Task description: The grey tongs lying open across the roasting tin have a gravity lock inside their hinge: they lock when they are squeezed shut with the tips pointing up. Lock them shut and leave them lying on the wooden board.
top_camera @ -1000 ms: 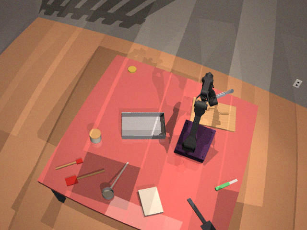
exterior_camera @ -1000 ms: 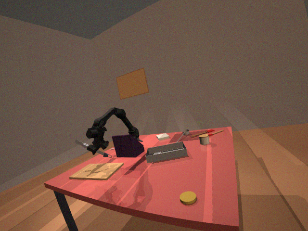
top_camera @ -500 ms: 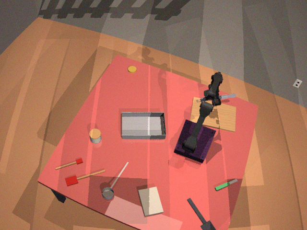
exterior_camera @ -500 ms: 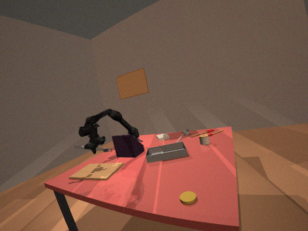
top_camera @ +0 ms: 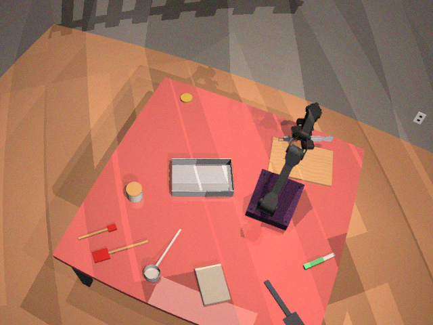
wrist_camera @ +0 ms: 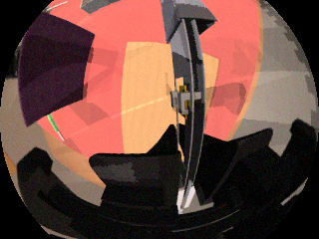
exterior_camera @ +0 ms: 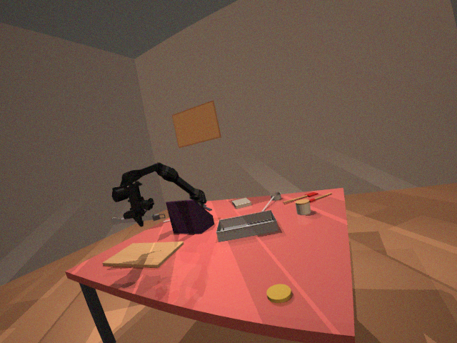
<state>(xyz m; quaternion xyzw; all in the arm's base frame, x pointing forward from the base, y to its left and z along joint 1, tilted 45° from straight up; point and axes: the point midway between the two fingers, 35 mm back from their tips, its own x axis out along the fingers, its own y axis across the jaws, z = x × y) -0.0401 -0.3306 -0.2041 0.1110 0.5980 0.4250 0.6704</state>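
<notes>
Now: gripper tip 4 cm past the wooden board, 1 cm to the left of it and 15 cm above it. From my gripper tip the other things lie so: cream block 12 cm ahead, 83 cm to the left, 14 cm below; yellow disc 72 cm ahead, 13 cm to the right, 15 cm below; grey roasting tin 40 cm ahead, 34 cm to the left, 13 cm below.
</notes>
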